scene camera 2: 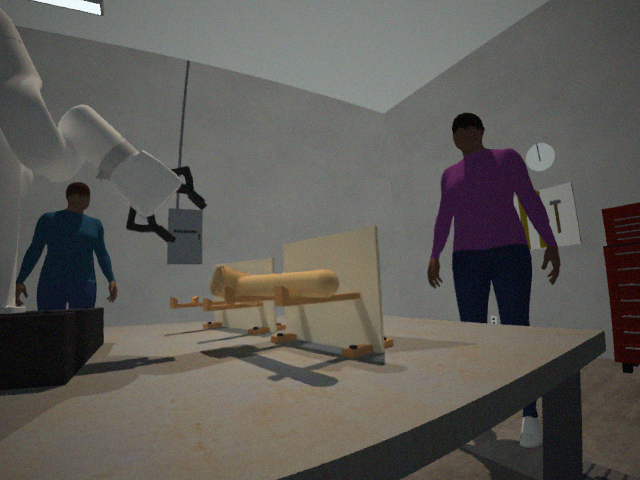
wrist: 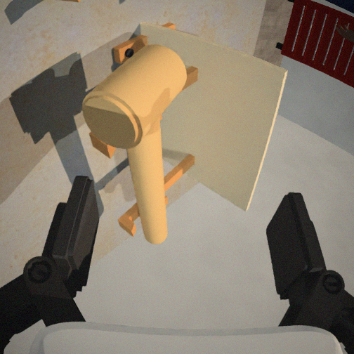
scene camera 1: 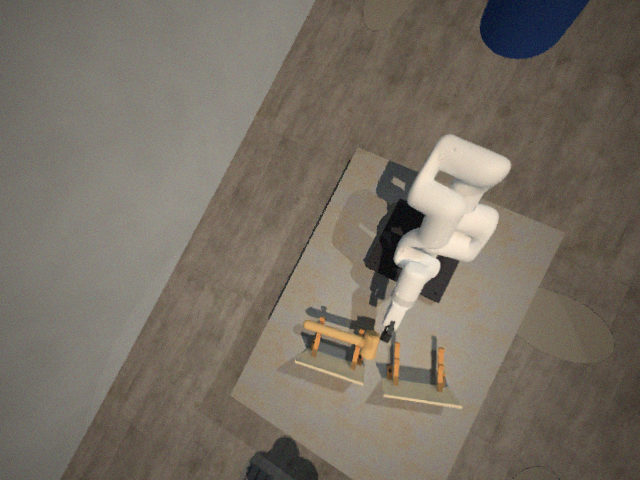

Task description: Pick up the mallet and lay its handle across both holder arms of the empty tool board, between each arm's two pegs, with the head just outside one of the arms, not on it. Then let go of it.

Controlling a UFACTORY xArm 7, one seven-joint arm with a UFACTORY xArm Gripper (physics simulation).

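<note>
The wooden mallet [scene camera 1: 336, 333] [scene camera 2: 279, 284] [wrist: 147, 185] lies with its handle across both arms of one tool board [scene camera 1: 333, 362] [scene camera 2: 333, 253] [wrist: 225, 115]. Its thick head [scene camera 1: 370, 345] [wrist: 142, 82] is at the end towards the other board. The empty tool board [scene camera 1: 421, 390] [scene camera 2: 263, 320] stands beside it, and its two orange arms [scene camera 1: 396, 359] [scene camera 1: 440, 367] stick out with no tool on them. My gripper [scene camera 1: 386, 332] [scene camera 2: 188, 222] [wrist: 188, 204] is open and empty, above and apart from the mallet, near the head's end in scene camera 1's view.
Both boards stand upright on the table [scene camera 1: 330, 258] [scene camera 2: 155, 428]. The arm's black base [scene camera 1: 379, 253] [scene camera 2: 36, 348] is behind the gripper. Two people [scene camera 2: 491, 201] [scene camera 2: 67, 248] stand beyond the table, and a red tool cabinet [scene camera 2: 625, 289] [wrist: 320, 40] stands on the floor.
</note>
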